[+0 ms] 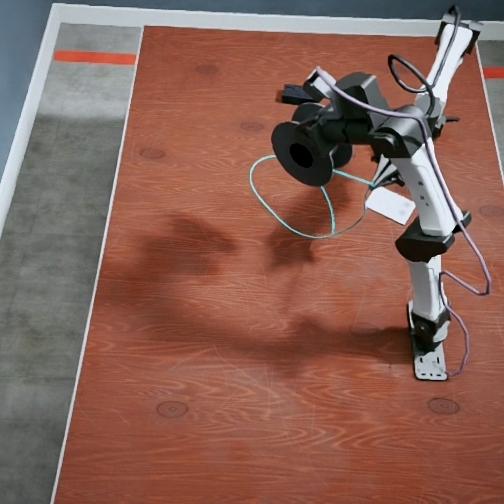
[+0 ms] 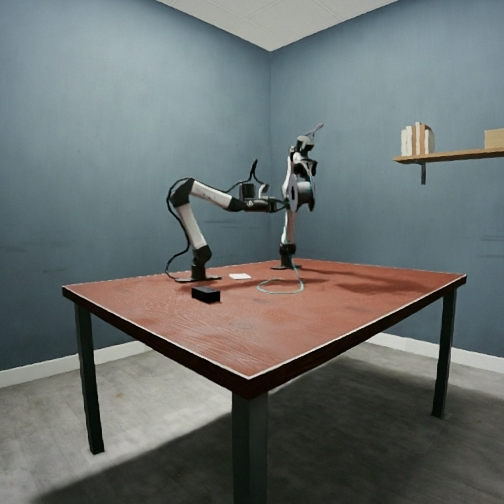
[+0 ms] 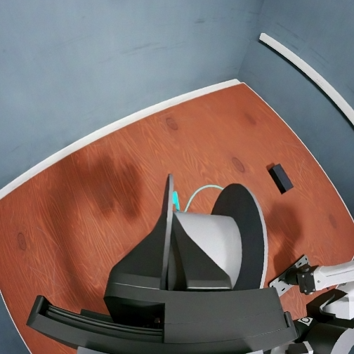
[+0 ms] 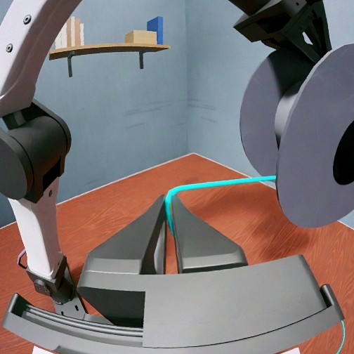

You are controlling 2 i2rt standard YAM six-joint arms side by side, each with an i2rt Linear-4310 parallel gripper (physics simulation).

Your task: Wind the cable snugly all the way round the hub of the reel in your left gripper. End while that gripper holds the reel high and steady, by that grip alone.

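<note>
The reel [image 1: 282,142] [image 2: 305,192] [image 3: 212,240] [image 4: 315,150] has dark flanges and a pale hub. My left gripper [image 1: 314,132] [image 3: 167,218] is shut on its near flange and holds it high above the table. My right gripper [image 1: 372,185] [image 2: 287,204] [image 4: 168,201], beside and below the reel, is shut on the cyan cable [image 1: 352,177] [image 3: 176,201] [image 4: 225,184]. A straight stretch runs from these fingers to the reel and passes behind a flange. The rest hangs from the fingers to a loose loop on the table. The far side of the hub is hidden.
A black box [image 1: 296,94] [image 2: 205,294] [image 3: 281,178] and a flat white card [image 1: 390,205] [image 2: 240,276] lie on the table [image 1: 225,425] [image 2: 240,345]. A wall shelf [image 2: 450,156] [image 4: 107,48] with books is in the background. The left arm stands close beside the right gripper.
</note>
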